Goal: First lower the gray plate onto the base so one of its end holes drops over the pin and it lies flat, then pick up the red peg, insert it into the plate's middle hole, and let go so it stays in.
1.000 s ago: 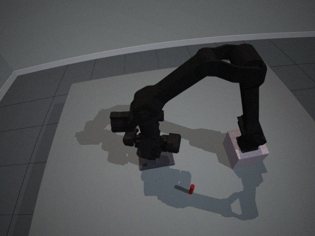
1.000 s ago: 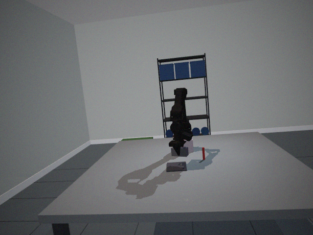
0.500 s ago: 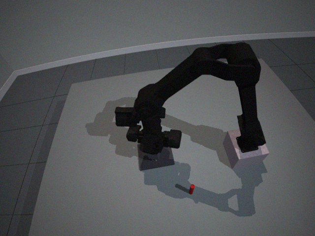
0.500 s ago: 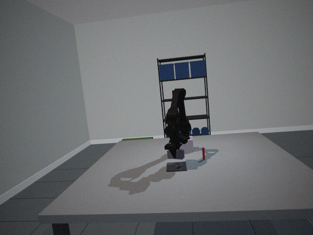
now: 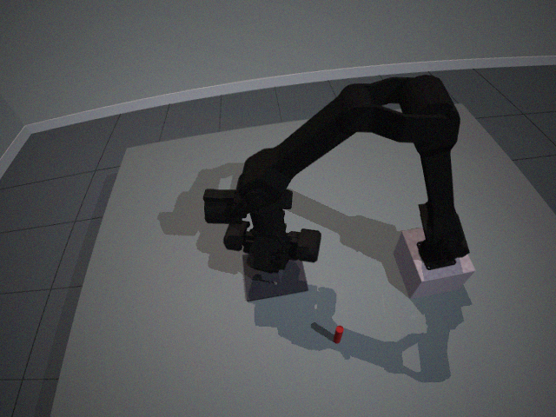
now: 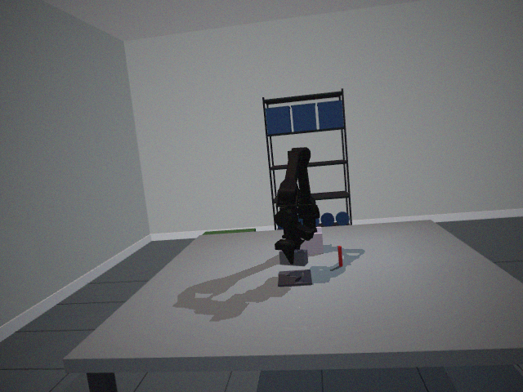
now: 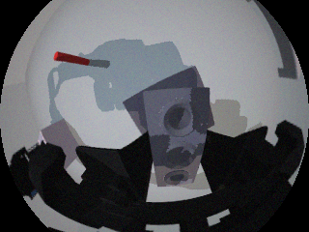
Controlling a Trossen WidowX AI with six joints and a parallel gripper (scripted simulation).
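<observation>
Right now my gripper tip is 5 cm above the dark square base, 1 cm to the right of it and 1 cm short of it. From my gripper tip the other things lie so: gray plate: 3 cm above; red peg: 18 cm to the left, 10 cm behind, 2 cm below.
</observation>
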